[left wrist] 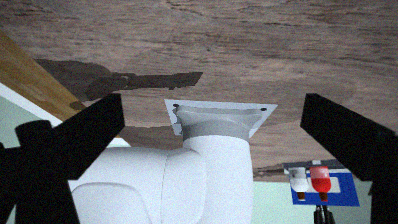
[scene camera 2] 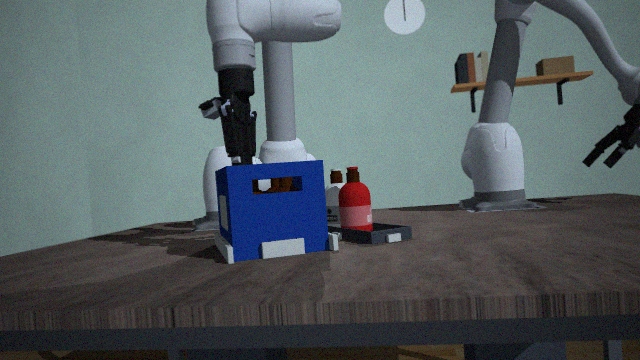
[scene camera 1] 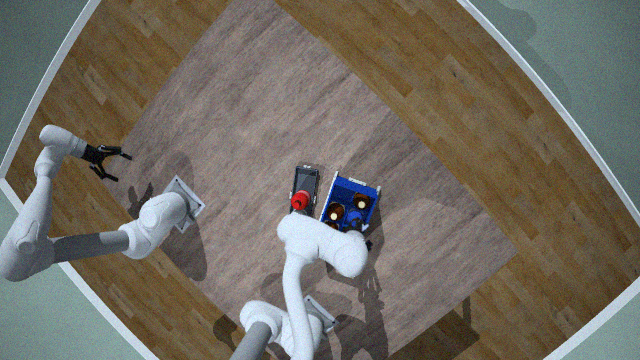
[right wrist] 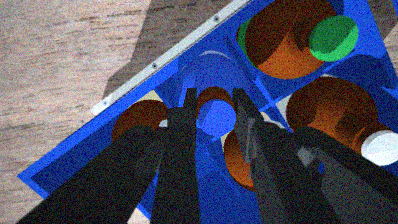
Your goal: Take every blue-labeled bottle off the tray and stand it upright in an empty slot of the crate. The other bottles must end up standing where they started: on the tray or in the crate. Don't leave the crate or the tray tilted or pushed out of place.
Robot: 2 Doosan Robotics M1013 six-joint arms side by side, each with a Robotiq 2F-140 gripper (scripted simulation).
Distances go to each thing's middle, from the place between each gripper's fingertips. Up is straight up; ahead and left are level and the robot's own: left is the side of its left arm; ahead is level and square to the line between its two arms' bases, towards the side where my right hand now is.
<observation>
Now: right hand 8 cm above the blue-labeled bottle (right wrist: 214, 74). Also, from my right hand: red bottle (scene camera 2: 355, 210) (11 cm behind, 23 cm to the left, 8 cm below); then dark tray (scene camera 2: 378, 235) (11 cm behind, 23 cm to the left, 15 cm below); then blue crate (scene camera 2: 253, 219) (2 cm behind, 4 cm to the left, 8 cm below).
My left gripper (scene camera 1: 124, 169) is now 77 cm to the left of the red bottle, 50 cm short of it and 4 cm above it. The rest, counted from my left hand: blue-labeled bottle: 100 cm to the right, 61 cm ahead, 3 cm below; dark tray: 77 cm to the right, 50 cm ahead, 11 cm below; blue crate: 96 cm to the right, 59 cm ahead, 4 cm below.
</observation>
